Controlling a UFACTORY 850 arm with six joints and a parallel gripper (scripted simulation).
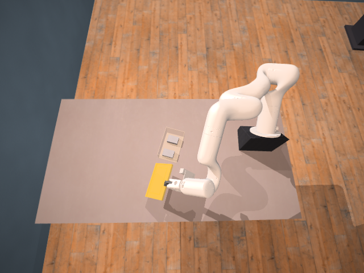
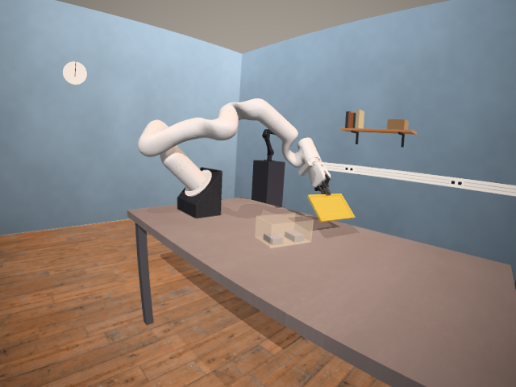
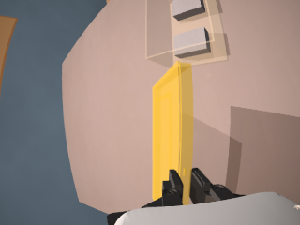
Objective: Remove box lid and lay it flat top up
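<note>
The yellow lid lies 60 mm below my hand, 60 mm ahead of it and 30 mm to the right of it. Also, from my hand: clear box: 280 mm to the right, 140 mm below.
</note>
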